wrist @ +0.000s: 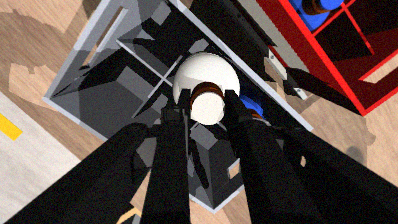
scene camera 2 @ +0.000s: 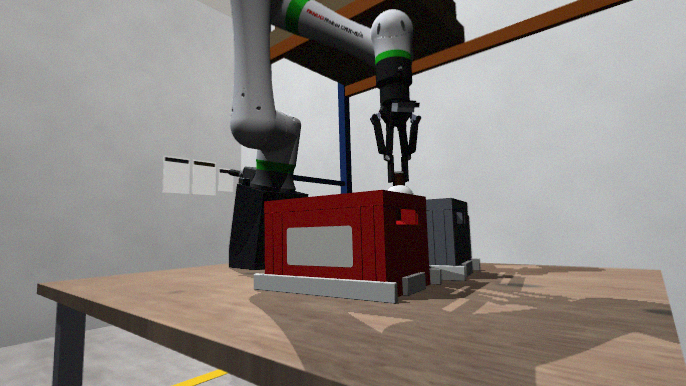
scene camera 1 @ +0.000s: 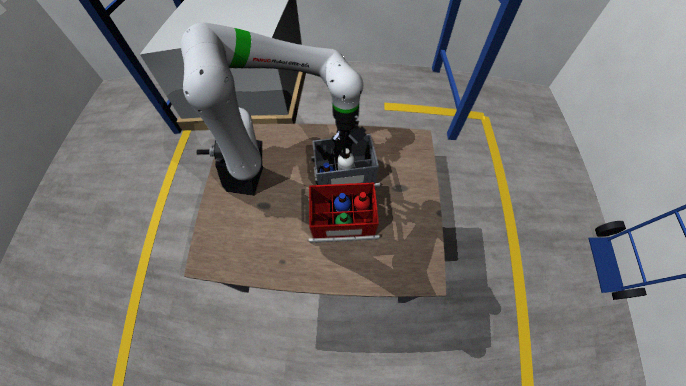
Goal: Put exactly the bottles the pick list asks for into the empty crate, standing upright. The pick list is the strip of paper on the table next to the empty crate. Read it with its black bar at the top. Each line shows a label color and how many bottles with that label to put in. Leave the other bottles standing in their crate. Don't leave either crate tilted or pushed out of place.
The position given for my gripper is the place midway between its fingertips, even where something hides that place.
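Grey crate (scene camera 2: 448, 236), (wrist: 137, 53), (scene camera 1: 364, 150). Red crate (scene camera 1: 321, 204). White bottle (wrist: 207, 74). My gripper (scene camera 2: 398, 181), (wrist: 207, 103).
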